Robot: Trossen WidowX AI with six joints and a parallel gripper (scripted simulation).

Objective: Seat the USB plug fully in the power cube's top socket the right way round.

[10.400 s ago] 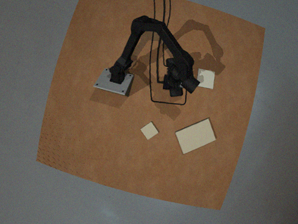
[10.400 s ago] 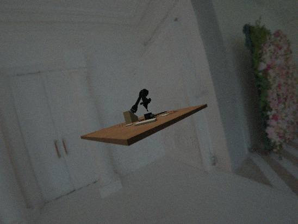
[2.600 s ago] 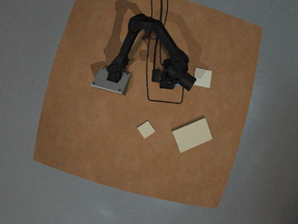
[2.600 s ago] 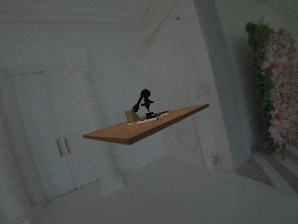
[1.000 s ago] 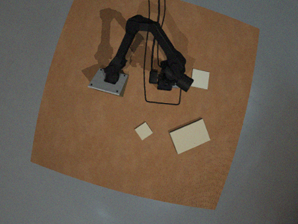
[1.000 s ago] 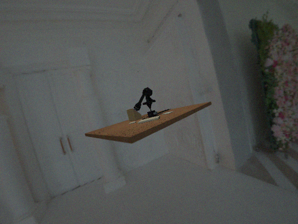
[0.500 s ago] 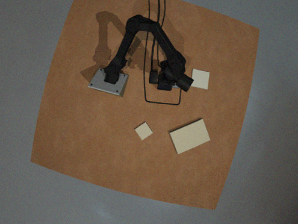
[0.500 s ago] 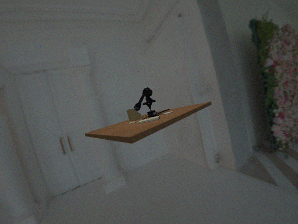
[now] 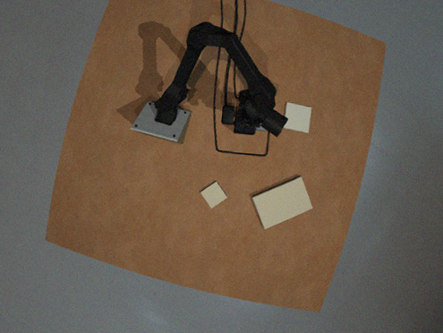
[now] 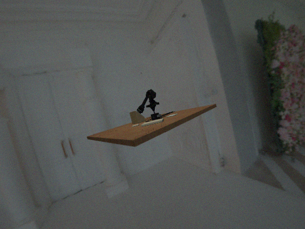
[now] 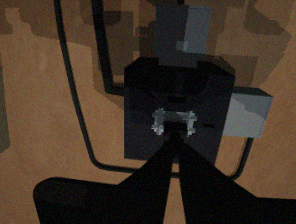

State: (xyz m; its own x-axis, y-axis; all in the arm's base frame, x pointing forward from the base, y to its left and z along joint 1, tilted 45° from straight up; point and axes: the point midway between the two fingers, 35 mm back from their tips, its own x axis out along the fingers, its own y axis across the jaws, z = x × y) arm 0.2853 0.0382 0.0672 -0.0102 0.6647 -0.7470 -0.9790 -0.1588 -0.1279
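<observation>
Right now my gripper tip is 40 mm above the silver-rimmed USB socket. Also, from my gripper tip: cream slab: 240 mm ahead, 250 mm to the right, 100 mm below; cream square: 40 mm behind, 300 mm to the right, 100 mm below.
</observation>
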